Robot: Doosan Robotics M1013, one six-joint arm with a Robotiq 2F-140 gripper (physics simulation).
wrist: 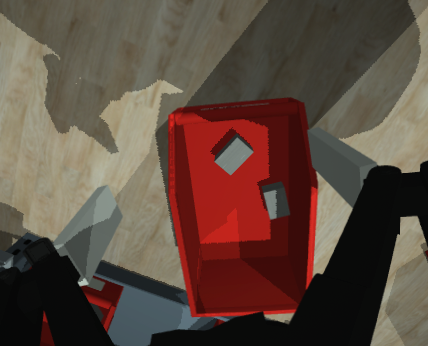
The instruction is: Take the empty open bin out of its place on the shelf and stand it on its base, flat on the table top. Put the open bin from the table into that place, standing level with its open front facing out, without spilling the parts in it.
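Places are measured from the arm's base along level axes (x ahead, y left, z up), in millimetres.
Where they show: gripper, between the fingertips: (209,175).
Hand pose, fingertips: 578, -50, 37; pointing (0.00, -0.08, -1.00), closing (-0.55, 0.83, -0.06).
Note:
After its pixels a point has its place, as x, y, z.
A red open bin (192,215) @[642, -50, -12] stands on the wooden table top in the middle of the wrist view, seen from above. Two grey block-like parts, one (234,155) @[574, -31, -17] near its upper end and one (276,201) @[604, 21, -16] near its right wall, lie inside it. My gripper (209,175) @[578, -50, 37] is open, with its fingers on both sides of the bin. The right finger is close to the bin's right wall, and the left finger is well apart from the left wall. Nothing is between the fingertips in their grip. The empty bin and its place on the shelf cannot be made out clearly.
A blue-grey shelf surface (150,310) @[802, -61, -29] shows at the bottom left, beyond the bin's lower end. Part of another red bin (111,298) @[770, -107, -4] shows there beside the left finger. The wooden table top (135,30) @[502, -143, -34] spreads around the bin, with dark shadows across it.

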